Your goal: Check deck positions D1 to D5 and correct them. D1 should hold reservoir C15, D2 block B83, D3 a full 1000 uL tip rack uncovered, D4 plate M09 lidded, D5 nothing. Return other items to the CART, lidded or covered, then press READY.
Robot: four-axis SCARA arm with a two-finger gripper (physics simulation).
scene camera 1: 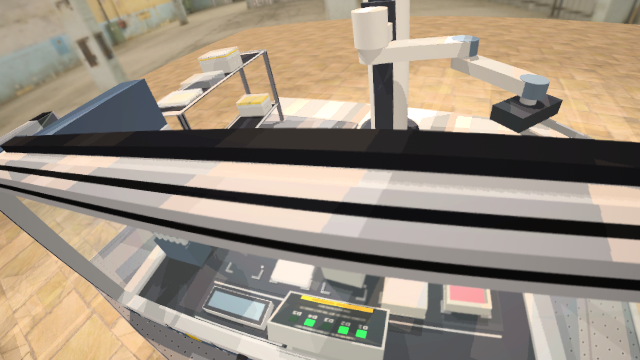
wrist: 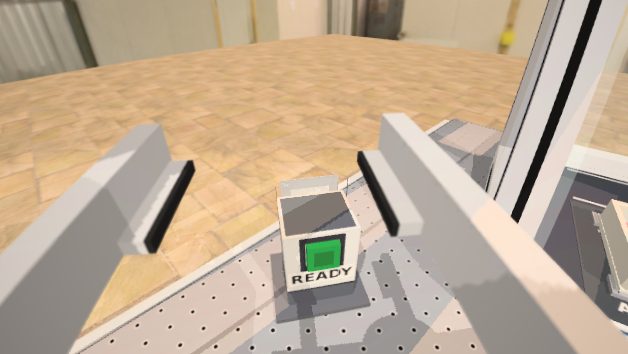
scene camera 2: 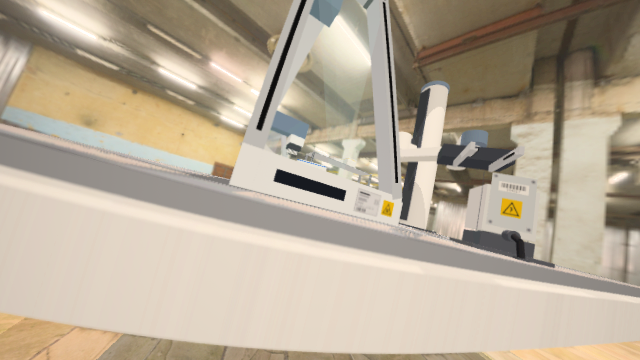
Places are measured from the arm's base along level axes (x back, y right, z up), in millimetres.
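Where they show: gripper, fingertip midpoint: (wrist: 275, 141) (scene camera 2: 496, 147).
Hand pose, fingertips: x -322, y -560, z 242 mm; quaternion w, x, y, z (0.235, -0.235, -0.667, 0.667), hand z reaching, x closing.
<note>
After its pixels a point has its place.
In the wrist view, my gripper (wrist: 275, 141) {z 242, x -322, y -560 mm} (scene camera 2: 486, 156) is shut to its narrow stance, with a gap and nothing between the fingers. It is above the READY box (wrist: 318, 215) {z 117, x -406, y -619 mm}, whose green button (wrist: 324, 255) {z 97, x -388, y -593 mm} faces the camera. In scene camera 1, the status panel (scene camera 1: 327, 320) has green lamps at D1, D2 and D4; D3 and D5 are dark. On the deck are a red-topped reservoir (scene camera 1: 467, 294) {z 71, x -659, y -361 mm}, a pale block (scene camera 1: 405, 295) {z 114, x -723, y -244 mm}, a grey rack (scene camera 1: 344, 276) and a white lidded plate (scene camera 1: 292, 273). Corner marks show left of the plate. The cart (scene camera 1: 273, 85) {z 203, x -37, y 522 mm} holds several boxes and plates.
The enclosure's wide beam (scene camera 1: 320, 175) {z 513, x -861, y -202 mm} hides part of the deck. A post (wrist: 552, 110) {z 216, x -557, y -493 mm} stands right of the gripper. A screen (scene camera 1: 237, 305) lies beside the status panel. A blue-grey housing (scene camera 1: 110, 107) {z 490, x -777, y 289 mm} stands left of the cart. A box with a warning sign (scene camera 2: 511, 208) {z 84, x -425, y -651 mm} has a cable.
</note>
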